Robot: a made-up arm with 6 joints.
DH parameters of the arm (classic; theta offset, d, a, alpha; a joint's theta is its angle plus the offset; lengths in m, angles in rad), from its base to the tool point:
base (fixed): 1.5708 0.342 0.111 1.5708
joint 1: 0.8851 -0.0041 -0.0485 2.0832
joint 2: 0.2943 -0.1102 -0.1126 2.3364
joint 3: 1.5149 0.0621 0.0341 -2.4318
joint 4: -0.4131 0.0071 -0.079 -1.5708
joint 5: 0 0.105 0.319 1.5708
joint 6: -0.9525 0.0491 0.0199 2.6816
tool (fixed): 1.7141 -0.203 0 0
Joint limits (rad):
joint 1: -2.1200..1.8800
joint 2: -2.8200..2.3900
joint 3: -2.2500..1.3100
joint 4: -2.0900..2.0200
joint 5: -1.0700..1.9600
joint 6: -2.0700..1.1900
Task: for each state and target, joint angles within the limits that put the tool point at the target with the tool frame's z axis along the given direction. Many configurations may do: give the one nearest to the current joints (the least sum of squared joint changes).
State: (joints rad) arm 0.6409 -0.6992 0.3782 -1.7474 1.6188 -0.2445
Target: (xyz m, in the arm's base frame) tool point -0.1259 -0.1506 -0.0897 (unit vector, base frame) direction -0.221 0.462 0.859
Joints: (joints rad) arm 1.2128 -1.3424 0.0385 -1.1573 1.9600 -1.1401
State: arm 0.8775 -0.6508 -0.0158 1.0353 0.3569 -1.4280
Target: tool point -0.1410 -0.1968 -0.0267 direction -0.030 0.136 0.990
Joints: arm 0.1900 -1.0583 0.2578 -0.0250 0.8495 -1.2538
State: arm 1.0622 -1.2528 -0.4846 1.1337 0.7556 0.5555
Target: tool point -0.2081 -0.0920 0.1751 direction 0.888 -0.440 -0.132
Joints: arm 0.6659 -2.0794 -0.3745 0.8011 1.0699 0.8104
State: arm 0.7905 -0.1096 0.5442 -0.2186 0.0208 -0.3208
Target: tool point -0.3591 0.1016 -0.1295 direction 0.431 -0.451 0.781
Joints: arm 1.5852 0.1046 0.7882 -0.4130 0.7959 -0.4258
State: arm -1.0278 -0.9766 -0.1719 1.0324 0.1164 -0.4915
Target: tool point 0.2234 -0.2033 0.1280 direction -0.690 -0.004 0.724
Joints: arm -1.2419 -0.6858 0.6787 0.6090 -0.5977 0.2376
